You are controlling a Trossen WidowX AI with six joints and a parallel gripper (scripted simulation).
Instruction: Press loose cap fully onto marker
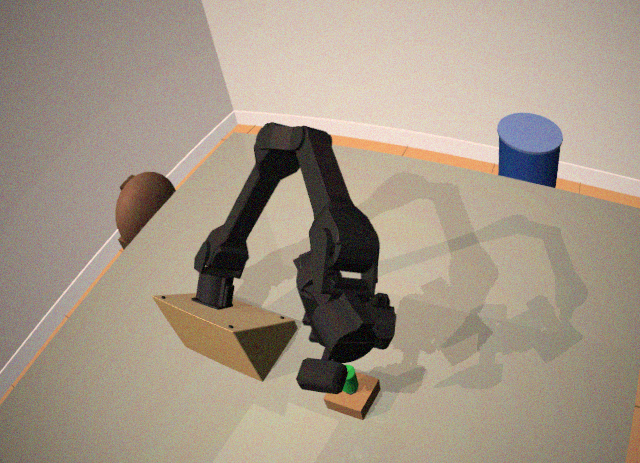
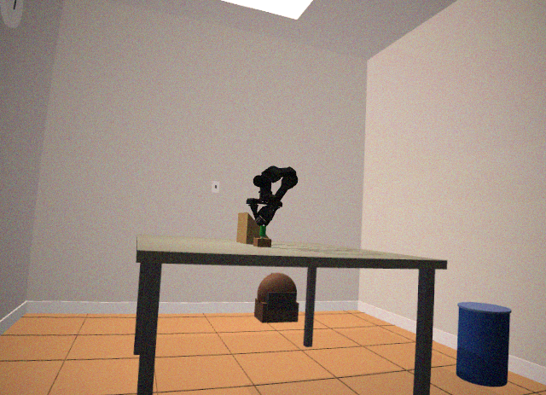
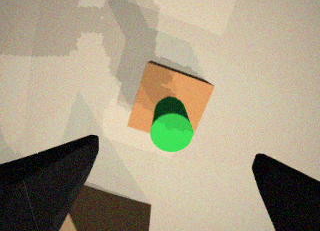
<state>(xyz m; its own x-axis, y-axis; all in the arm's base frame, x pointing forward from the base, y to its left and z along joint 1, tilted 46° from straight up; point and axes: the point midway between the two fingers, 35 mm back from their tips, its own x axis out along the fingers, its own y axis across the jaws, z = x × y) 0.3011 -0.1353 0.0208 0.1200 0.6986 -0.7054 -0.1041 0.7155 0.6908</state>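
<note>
Now: gripper tip 6 cm above the green cap. The rest, counted from my gripper tip: holder block 12 cm below.
</note>
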